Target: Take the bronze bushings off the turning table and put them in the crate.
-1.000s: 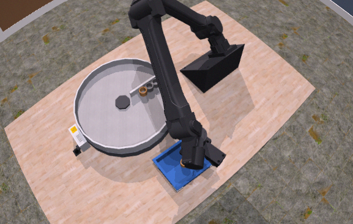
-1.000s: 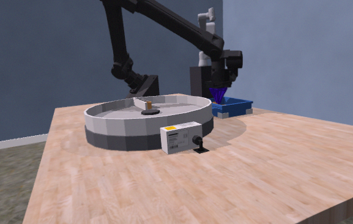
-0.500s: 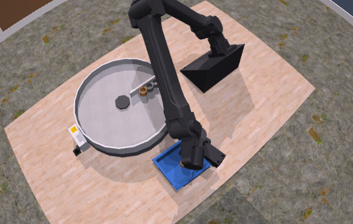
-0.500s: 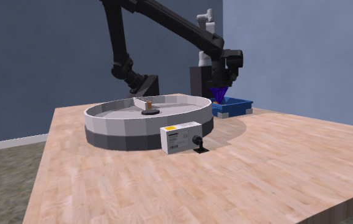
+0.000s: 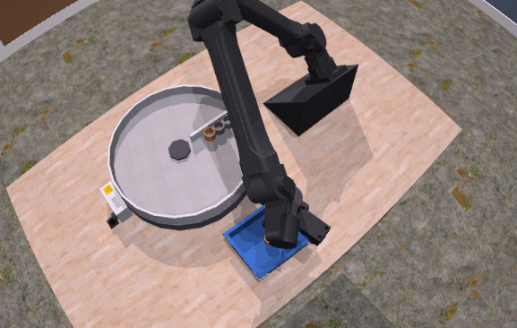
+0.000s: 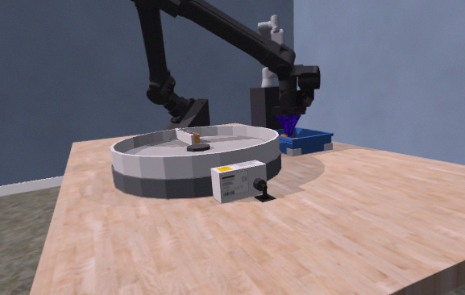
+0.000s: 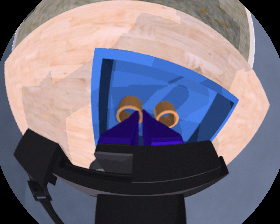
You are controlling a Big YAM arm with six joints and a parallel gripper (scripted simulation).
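The blue crate is 40 mm ahead of my hand, 10 mm to the right of it and 20 mm below it. The rest, counted from my hand: grey turning table (50 mm ahead, 350 mm to the right, 10 mm above).
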